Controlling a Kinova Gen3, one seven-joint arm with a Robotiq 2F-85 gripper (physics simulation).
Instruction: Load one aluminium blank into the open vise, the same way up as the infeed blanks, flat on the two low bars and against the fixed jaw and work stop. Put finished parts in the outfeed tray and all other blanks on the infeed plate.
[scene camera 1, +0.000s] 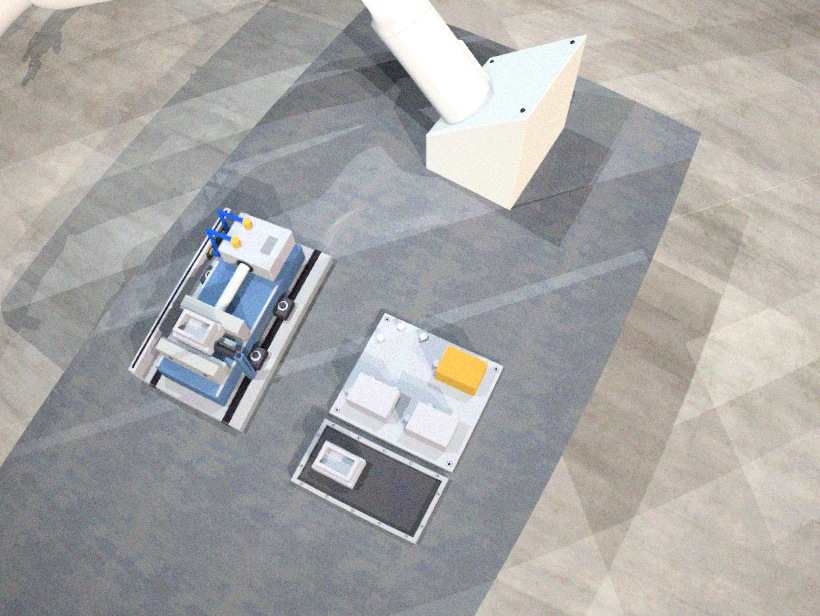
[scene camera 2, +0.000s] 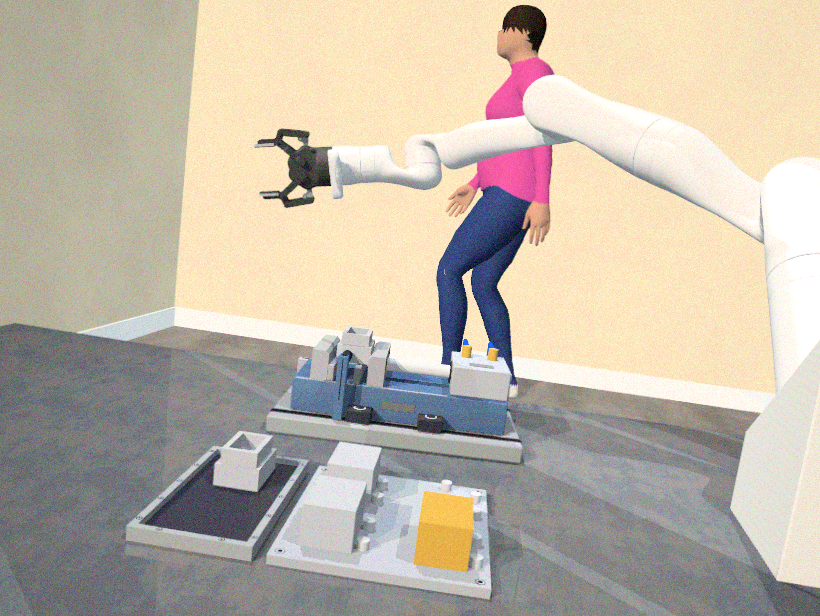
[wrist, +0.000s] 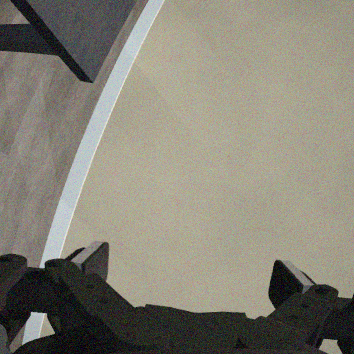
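My gripper (scene camera 2: 265, 169) (wrist: 190, 270) is open and empty, high above the table and pointing sideways. A pale part with a pocket in its top (scene camera 1: 198, 342) (scene camera 2: 356, 340) sits between the jaws of the blue vise (scene camera 1: 253, 298) (scene camera 2: 464, 411); I cannot tell whether the jaws touch it. A similar pocketed part (scene camera 1: 334, 474) (scene camera 2: 241, 474) stands in the outfeed tray (scene camera 1: 397, 493) (scene camera 2: 192, 513). Two plain pale blanks, one (scene camera 1: 373, 396) (scene camera 2: 355, 464) farther from scene camera 2 and one (scene camera 1: 432, 425) (scene camera 2: 331, 513) nearer, stand on the infeed plate (scene camera 1: 467, 417) (scene camera 2: 371, 562).
An orange block (scene camera 1: 462, 369) (scene camera 2: 444, 530) stands on the infeed plate near small round pins. A blue upright work stop (scene camera 1: 241, 361) (scene camera 2: 342, 387) is beside the vise jaws. A person in pink (scene camera 2: 510, 159) stands behind the table. The robot's pedestal (scene camera 1: 473, 155) (scene camera 2: 768, 484) is at the table's other end.
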